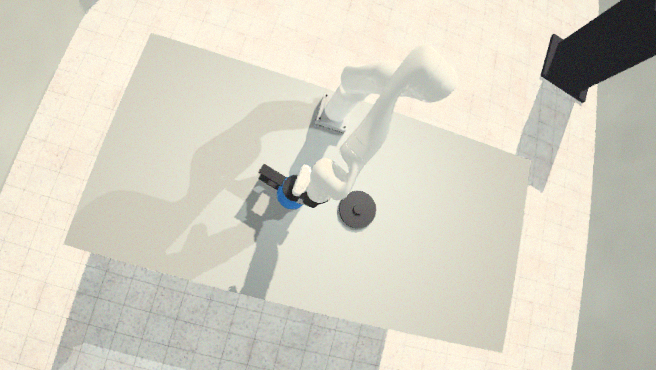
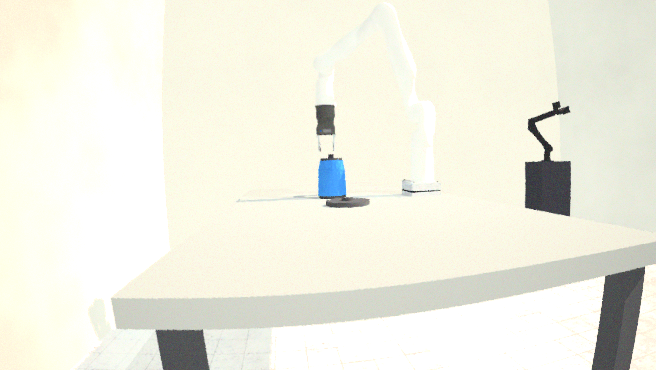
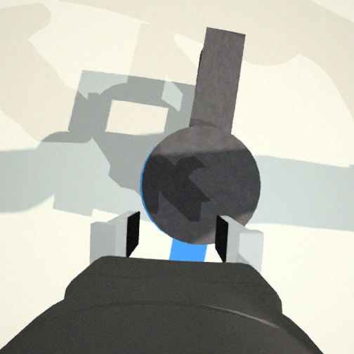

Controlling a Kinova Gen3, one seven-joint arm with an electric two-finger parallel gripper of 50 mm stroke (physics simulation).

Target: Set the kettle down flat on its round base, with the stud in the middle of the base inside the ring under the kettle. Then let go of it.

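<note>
The blue kettle [image 1: 288,201] [image 2: 332,179] stands upright on the table, off its base. Its dark round lid [image 3: 225,175] and dark handle [image 1: 270,177] [image 3: 219,82] show from above, with the blue spout [image 3: 188,250] opposite the handle. The round dark base [image 1: 368,216] [image 2: 359,202] lies flat beside the kettle, with the stud [image 1: 357,210] [image 2: 346,199] at its middle. My gripper [image 2: 326,150] [image 3: 177,229] is open and empty, pointing down, its fingertips just above the height of the lid's knob [image 2: 331,156]. The ring under the kettle is hidden.
The arm's mount [image 1: 330,124] [image 2: 421,187] stands at the table edge. A black pedestal [image 1: 602,52] [image 2: 547,187] with a small black arm [image 2: 539,131] stands off the table. Shadows of my arm and the kettle fall across the table [image 1: 440,270] [image 2: 400,250].
</note>
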